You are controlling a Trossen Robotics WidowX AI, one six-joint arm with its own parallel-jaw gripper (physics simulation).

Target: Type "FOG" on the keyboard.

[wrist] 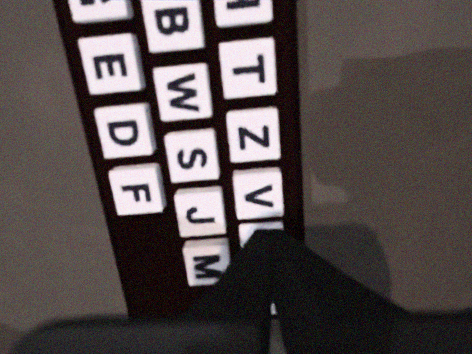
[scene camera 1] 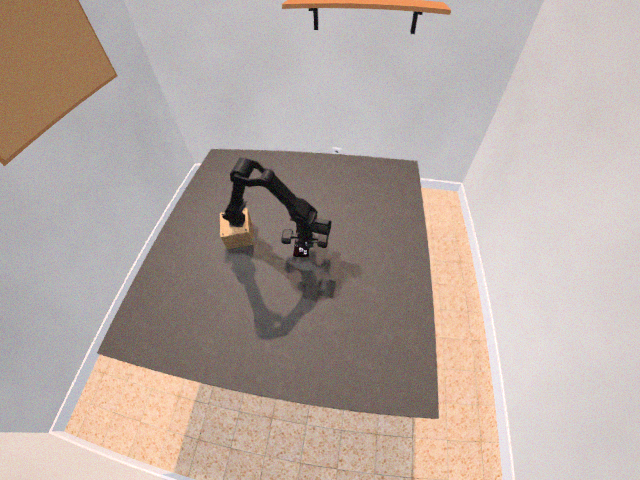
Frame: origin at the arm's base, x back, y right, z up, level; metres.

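Where they show: gripper, between the fingertips: (wrist: pixel 267 241) (scene camera 1: pixel 306 249); arm's base, origin of its link: (scene camera 1: pixel 237 220).
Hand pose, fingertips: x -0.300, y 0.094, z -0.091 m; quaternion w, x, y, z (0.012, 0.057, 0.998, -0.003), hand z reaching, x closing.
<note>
Things, the pixels of their top centre, and the offset from my fingertips. "pt": a spot on its surface instead. Level surfaces: height alone.
- keyboard, centre of its top: (wrist: pixel 175 39) (scene camera 1: pixel 302 236) dx +0.017, dy -0.064, dz +0.004 m
- F key, centre of its top: (wrist: pixel 136 192) dx +0.037, dy -0.024, dz +0.004 m
- G key, a spot on its surface: (wrist: pixel 101 9) pt dx +0.035, dy -0.074, dz +0.004 m
- V key, centre of its top: (wrist: pixel 258 196) dx +0.001, dy -0.018, dz +0.004 m
- M key, centre of its top: (wrist: pixel 207 266) dx +0.020, dy +0.004, dz +0.004 m
- J key, centre of its top: (wrist: pixel 200 215) dx +0.020, dy -0.014, dz +0.004 m
- dark table top, height of its surface: dz -0.011 m
The keyboard (scene camera 1: pixel 296 253) (wrist: pixel 150 265) is a dark board with white letter keys, under the arm. In the wrist view the F key (wrist: pixel 136 191) is at the lower left. The G key (wrist: pixel 101 9) is cut off by the top edge and its letter barely shows. Below the V key (wrist: pixel 258 195) is a key (wrist: pixel 250 234) mostly hidden by the fingertips, its letter not visible. My gripper (scene camera 1: pixel 302 246) (wrist: pixel 267 241) is shut and empty, pointing down, with its tips over that hidden key. Whether they touch it cannot be told.
The M key (wrist: pixel 204 267) and J key (wrist: pixel 200 212) lie left of the fingers. The arm's wooden base block (scene camera 1: pixel 236 238) stands on the dark table top (scene camera 1: pixel 361 351), left of the keyboard. A shelf (scene camera 1: pixel 367 6) hangs on the back wall.
</note>
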